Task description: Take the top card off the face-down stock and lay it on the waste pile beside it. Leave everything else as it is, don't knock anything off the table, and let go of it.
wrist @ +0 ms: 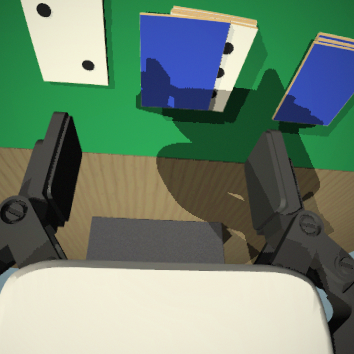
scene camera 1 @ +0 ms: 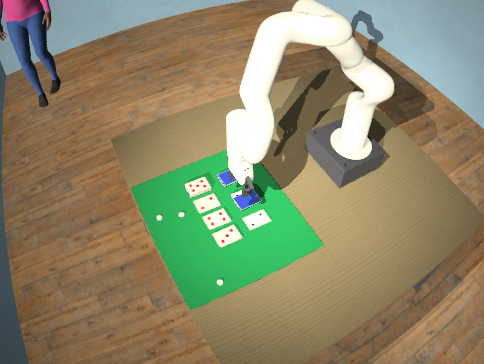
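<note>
The blue-backed card (scene camera 1: 244,202) (wrist: 182,50) lies face down on the waste pile (wrist: 239,55), shifted to one side. A strip of the pile's white face with black dots shows beside it in the wrist view. The face-down stock (scene camera 1: 226,178) (wrist: 322,82), blue on top, lies beside the waste pile and is partly hidden by the arm in the scene view. My gripper (scene camera 1: 247,187) (wrist: 167,138) is open, with its fingers wide apart and nothing between them. It is above and close to the waste pile, and its shadow falls across the blue card.
A white card with two black dots (scene camera 1: 256,220) (wrist: 70,45) lies on the other side of the waste pile. A row of red-dotted cards (scene camera 1: 216,219) lies farther out on the green mat (scene camera 1: 270,250). Small white pieces, one of them a near-edge piece (scene camera 1: 220,282), stand on the mat.
</note>
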